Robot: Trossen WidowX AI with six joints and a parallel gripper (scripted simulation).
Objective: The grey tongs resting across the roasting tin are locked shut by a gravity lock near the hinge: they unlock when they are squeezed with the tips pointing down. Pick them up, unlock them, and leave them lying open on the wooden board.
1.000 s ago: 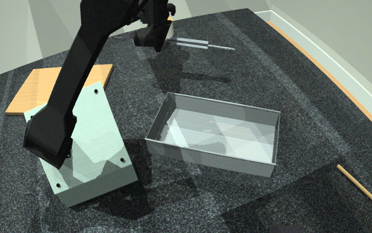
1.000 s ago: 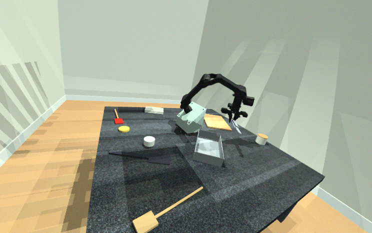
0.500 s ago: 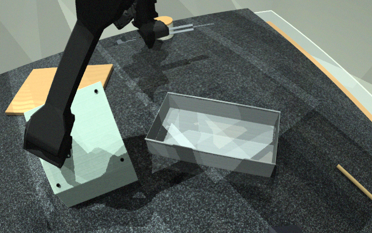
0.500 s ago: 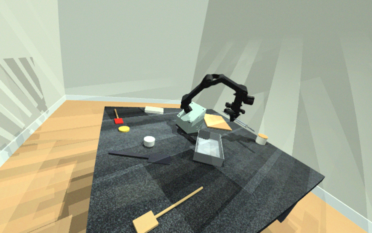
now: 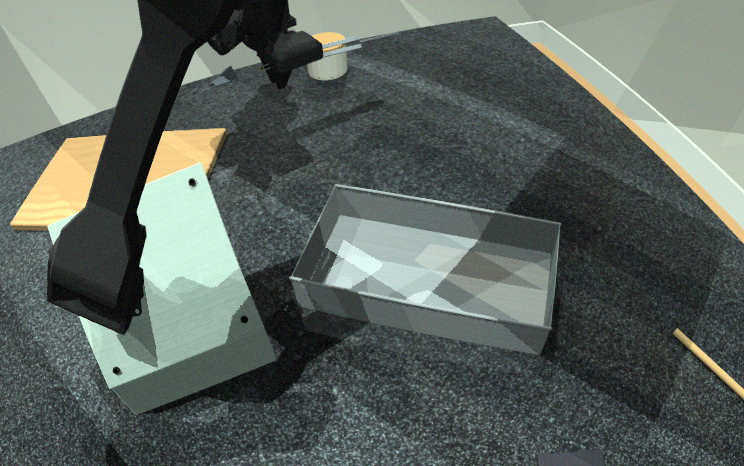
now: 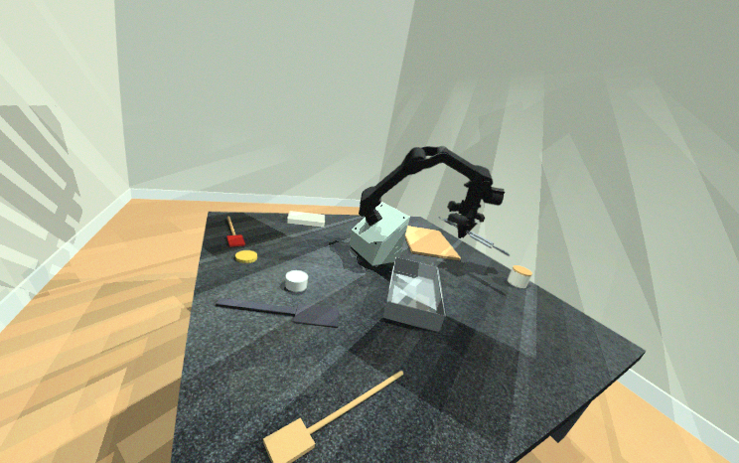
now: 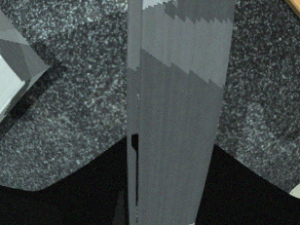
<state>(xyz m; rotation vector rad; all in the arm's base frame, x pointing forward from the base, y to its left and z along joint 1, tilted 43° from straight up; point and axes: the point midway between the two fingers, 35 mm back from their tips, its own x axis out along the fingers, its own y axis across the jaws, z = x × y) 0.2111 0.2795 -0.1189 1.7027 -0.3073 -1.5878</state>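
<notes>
My gripper tip is now 31 cm past the wooden board, 15 cm above it and 8 cm to the right of it. Also, from my gripper tip: lidded jar: 30 cm to the left, 13 cm below, 11 cm ahead; then white puck: 63 cm to the right, 14 cm below, 5 cm ahead; then roasting tin: 26 cm to the right, 14 cm ahead, 13 cm below.
</notes>
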